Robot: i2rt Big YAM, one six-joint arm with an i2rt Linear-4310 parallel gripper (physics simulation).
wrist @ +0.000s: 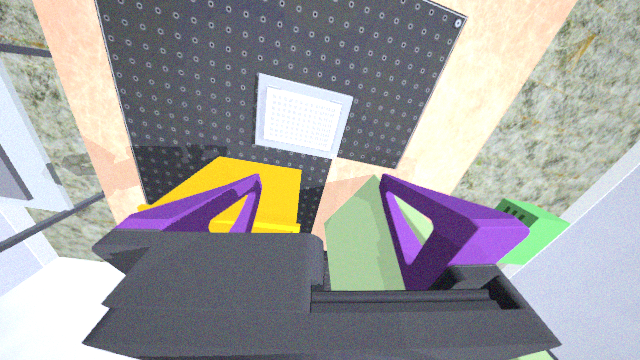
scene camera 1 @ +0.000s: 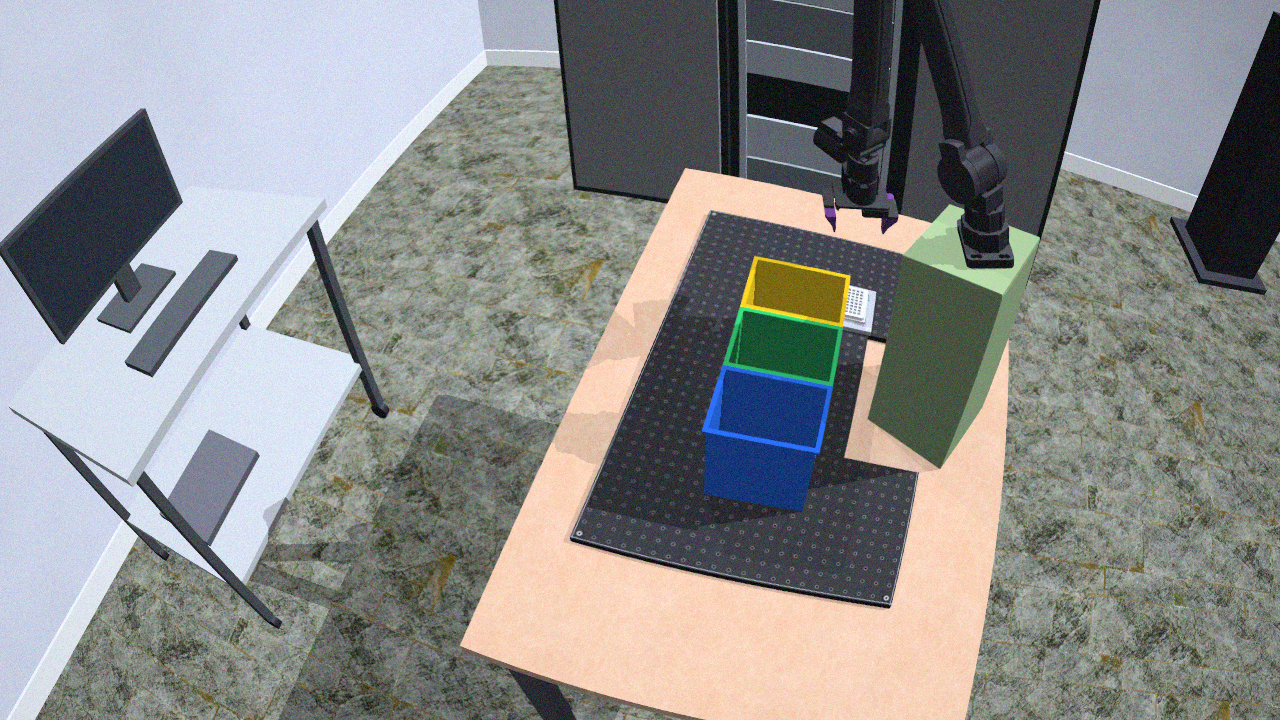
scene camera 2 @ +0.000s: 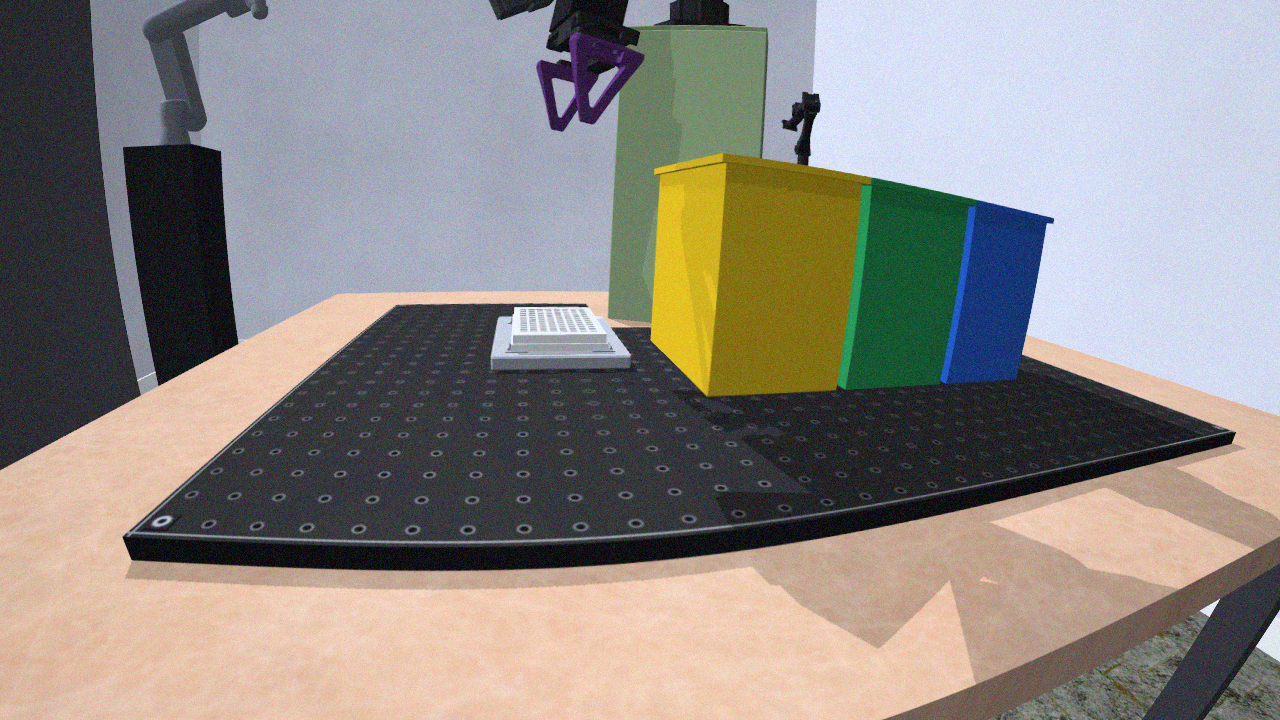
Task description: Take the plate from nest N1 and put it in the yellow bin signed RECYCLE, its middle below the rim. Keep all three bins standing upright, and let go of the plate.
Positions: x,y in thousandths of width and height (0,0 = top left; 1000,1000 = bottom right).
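Note:
There is a light grey nest (scene camera 2: 417,501), and there is a white plate (scene camera 2: 418,456). I see a blue bin (scene camera 1: 596,599) and (scene camera 2: 784,342), though the wrist view misses it, hidden by my gripper. A green bin (scene camera 2: 711,335) and (scene camera 1: 595,474) is here as well, and so is a yellow bin, which I find at (scene camera 2: 589,366), (scene camera 1: 604,398) and (wrist: 434,590). My gripper itself is at (scene camera 2: 446,177).

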